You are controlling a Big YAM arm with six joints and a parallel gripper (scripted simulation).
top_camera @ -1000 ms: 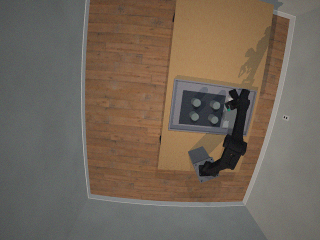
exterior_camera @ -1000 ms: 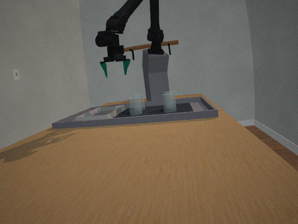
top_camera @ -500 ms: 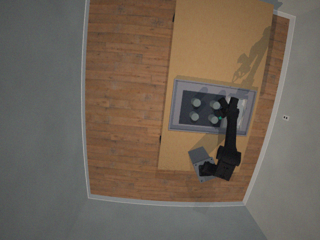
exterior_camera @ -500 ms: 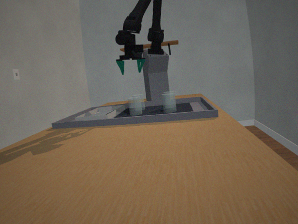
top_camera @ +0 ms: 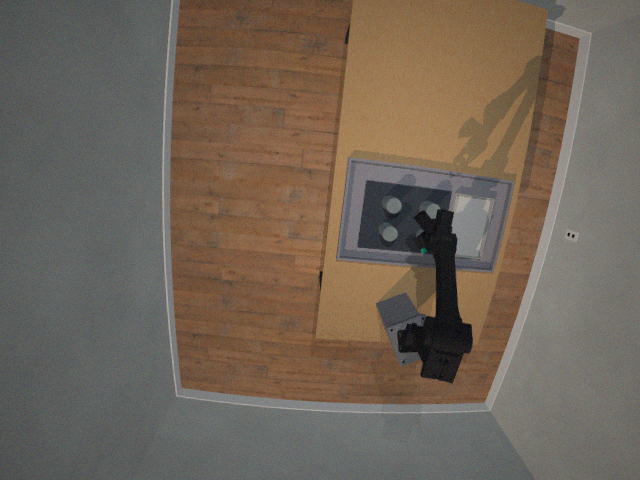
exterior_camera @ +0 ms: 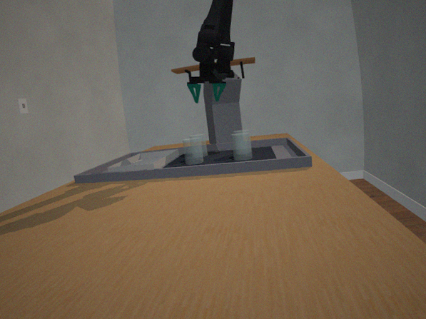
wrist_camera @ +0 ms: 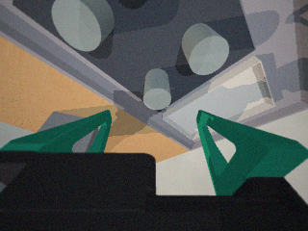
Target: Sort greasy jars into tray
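Now: the rimmed steel table top 1 cm ahead of my hand, 8 cm to the right of it and 23 cm below it. The rest, counted from my hand: pale tray (3 cm behind, 29 cm to the right, 22 cm below); then dark drying mat (1 cm ahead, 3 cm to the left, 23 cm below).
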